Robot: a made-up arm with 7 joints.
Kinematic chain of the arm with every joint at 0, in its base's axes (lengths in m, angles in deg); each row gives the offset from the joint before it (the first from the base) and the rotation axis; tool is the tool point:
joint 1: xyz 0 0 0 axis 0 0.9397 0.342
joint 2: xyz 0 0 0 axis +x
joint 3: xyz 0 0 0 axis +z
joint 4: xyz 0.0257 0 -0.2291 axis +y
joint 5: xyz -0.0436 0 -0.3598 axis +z
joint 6: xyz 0 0 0 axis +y
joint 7: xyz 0 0 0 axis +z
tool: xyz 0 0 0
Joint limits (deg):
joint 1: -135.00..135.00
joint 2: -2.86..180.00
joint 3: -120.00..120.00
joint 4: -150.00..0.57
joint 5: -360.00..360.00
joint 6: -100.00..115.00
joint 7: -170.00..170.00
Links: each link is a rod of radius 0.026 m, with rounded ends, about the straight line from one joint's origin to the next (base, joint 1, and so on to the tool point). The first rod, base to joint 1, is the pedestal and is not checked.
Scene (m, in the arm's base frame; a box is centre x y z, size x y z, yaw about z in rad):
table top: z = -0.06
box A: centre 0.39 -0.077 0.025 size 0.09 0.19 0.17 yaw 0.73
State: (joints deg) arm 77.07 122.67 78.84 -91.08 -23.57 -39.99 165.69
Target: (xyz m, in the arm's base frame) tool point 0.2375 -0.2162 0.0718
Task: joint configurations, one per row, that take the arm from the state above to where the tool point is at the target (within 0.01 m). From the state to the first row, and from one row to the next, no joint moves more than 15 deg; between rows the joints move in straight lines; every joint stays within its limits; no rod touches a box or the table.
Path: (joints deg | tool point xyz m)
1: 62.83 123.02 82.99 -90.91 -24.86 -40.33 161.87 | 0.4072 0.1099 0.2061
2: 48.59 123.38 87.13 -90.75 -26.16 -40.68 158.05 | 0.3406 0.0672 0.3167
3: 34.34 123.73 91.28 -90.58 -27.45 -41.02 154.23 | 0.2403 0.0340 0.4030
4: 20.10 124.08 95.42 -90.41 -28.74 -41.36 150.42 | 0.1164 0.0134 0.4562
5: 5.86 124.44 99.57 -90.25 -30.03 -41.71 146.60 | -0.0193 0.0071 0.4710
6: 20.29 130.33 98.09 -100.29 -28.42 -41.28 151.37 | 0.0986 -0.0872 0.4195
7: 34.72 136.21 96.62 -110.34 -26.80 -40.85 156.14 | 0.1926 -0.1550 0.3208
8: 49.15 142.10 95.14 -120.39 -25.19 -40.42 160.92 | 0.2416 -0.1967 0.1959
9: 63.58 147.99 93.67 -130.44 -23.57 -39.99 165.69 | 0.2375 -0.2162 0.0718

